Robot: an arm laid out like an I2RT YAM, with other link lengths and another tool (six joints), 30 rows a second.
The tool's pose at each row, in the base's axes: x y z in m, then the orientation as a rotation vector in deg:
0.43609, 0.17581, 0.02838, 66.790, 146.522, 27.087
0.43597, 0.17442, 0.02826, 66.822, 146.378, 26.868
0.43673, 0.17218, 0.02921, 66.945, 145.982, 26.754
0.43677, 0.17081, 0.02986, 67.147, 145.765, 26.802
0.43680, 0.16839, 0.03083, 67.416, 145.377, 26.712
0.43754, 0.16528, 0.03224, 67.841, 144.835, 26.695
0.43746, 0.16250, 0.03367, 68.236, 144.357, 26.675
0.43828, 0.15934, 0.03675, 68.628, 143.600, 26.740
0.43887, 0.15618, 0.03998, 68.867, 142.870, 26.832
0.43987, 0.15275, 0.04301, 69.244, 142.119, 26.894
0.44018, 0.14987, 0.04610, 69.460, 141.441, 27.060
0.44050, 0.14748, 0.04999, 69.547, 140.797, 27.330
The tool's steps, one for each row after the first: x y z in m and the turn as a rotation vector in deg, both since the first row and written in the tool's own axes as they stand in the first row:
-0.00097, -0.00099, -0.00018, 0.066, -0.203, 0.015
-0.00329, -0.00148, -0.00113, -0.015, -0.550, 0.143
-0.00445, -0.00203, -0.00194, -0.087, -0.665, 0.319
-0.00644, -0.00311, -0.00323, -0.141, -0.963, 0.549
-0.00947, -0.00396, -0.00475, -0.263, -1.322, 0.918
-0.01172, -0.00515, -0.00656, -0.362, -1.635, 1.259
-0.01505, -0.00530, -0.00957, -0.632, -2.140, 1.653
-0.01825, -0.00553, -0.01281, -0.944, -2.646, 1.945
-0.02188, -0.00574, -0.01575, -1.212, -3.148, 2.334
-0.02467, -0.00605, -0.01893, -1.548, -3.582, 2.615
-0.02719, -0.00573, -0.02273, -1.962, -3.973, 2.817

